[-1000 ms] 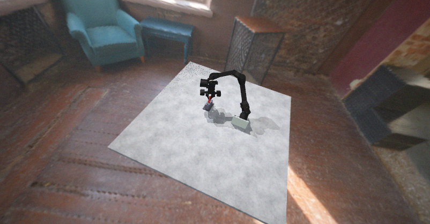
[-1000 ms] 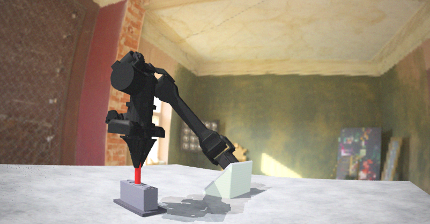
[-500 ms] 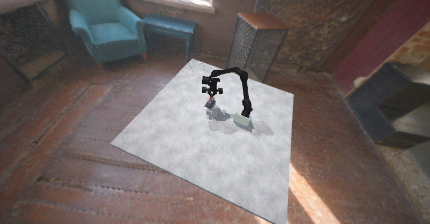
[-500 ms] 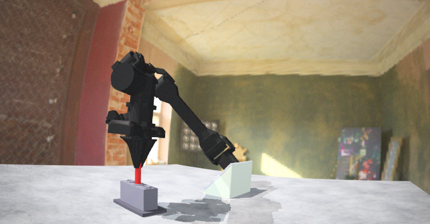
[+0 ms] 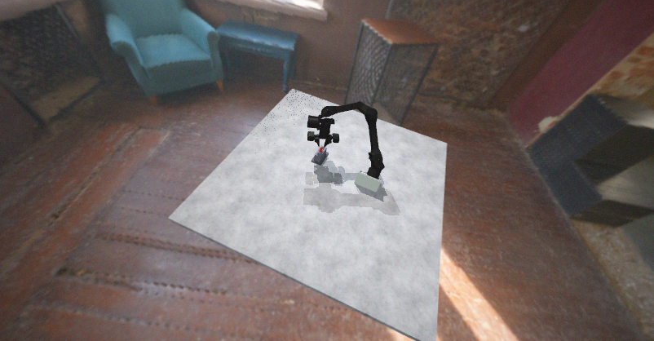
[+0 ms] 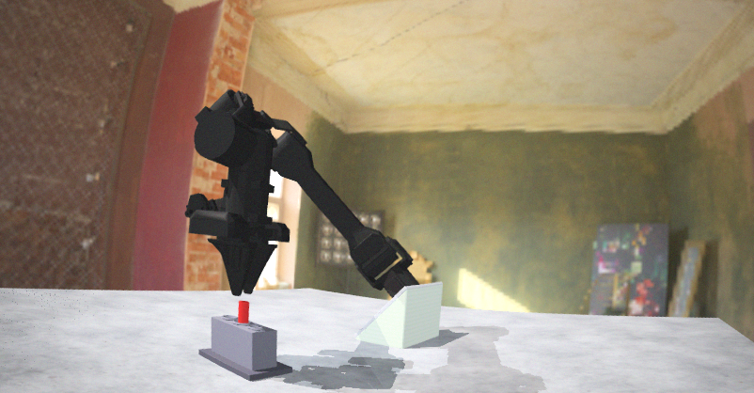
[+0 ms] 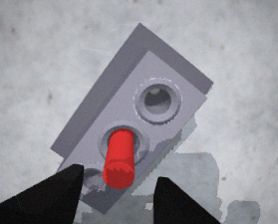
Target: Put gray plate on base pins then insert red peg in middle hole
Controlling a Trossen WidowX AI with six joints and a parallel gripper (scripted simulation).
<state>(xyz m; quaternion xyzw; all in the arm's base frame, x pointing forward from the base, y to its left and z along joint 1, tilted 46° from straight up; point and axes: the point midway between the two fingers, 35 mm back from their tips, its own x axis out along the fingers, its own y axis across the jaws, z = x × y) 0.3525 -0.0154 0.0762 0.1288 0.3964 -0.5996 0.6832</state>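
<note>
The red peg lies 5 cm below my gripper tip. Also, from my gripper tip: dark base (9 cm below); then gray plate (5 cm below).
</note>
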